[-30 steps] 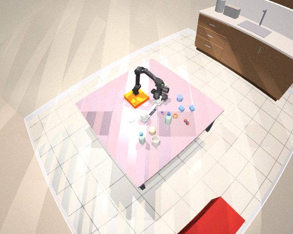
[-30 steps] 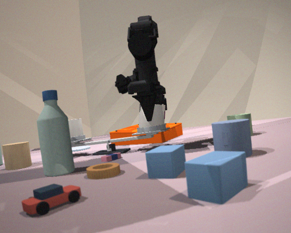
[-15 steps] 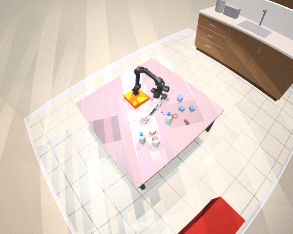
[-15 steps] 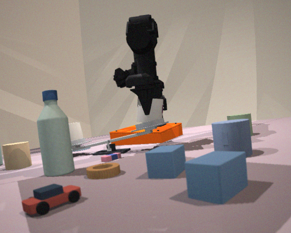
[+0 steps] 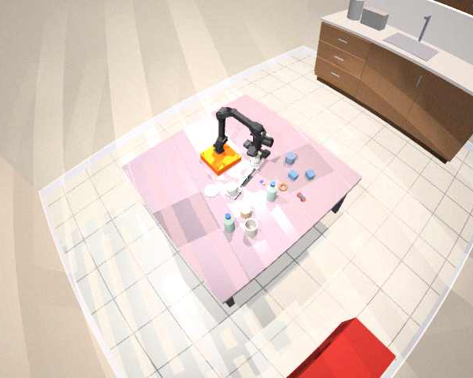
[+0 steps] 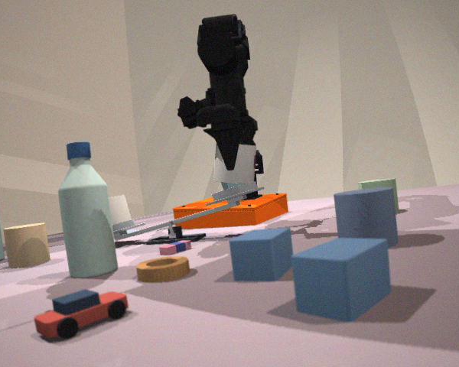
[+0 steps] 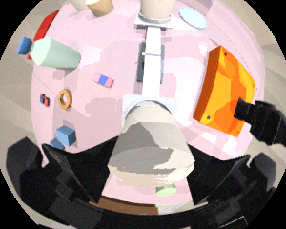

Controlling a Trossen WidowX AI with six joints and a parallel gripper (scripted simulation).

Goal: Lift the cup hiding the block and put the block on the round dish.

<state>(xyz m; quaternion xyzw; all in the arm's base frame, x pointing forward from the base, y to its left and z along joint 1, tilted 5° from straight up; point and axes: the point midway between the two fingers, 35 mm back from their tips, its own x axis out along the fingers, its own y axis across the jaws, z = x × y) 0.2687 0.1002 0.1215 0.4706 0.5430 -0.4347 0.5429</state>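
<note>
The pale teal block is 10 mm to the right of my gripper tip and 30 mm below it. The rest, counted from my gripper tip: ring 250 mm ahead, 10 mm to the left, 110 mm below; white cup 20 mm to the left, 10 mm above; blue cylinder 140 mm ahead, 220 mm to the left, 80 mm below.
</note>
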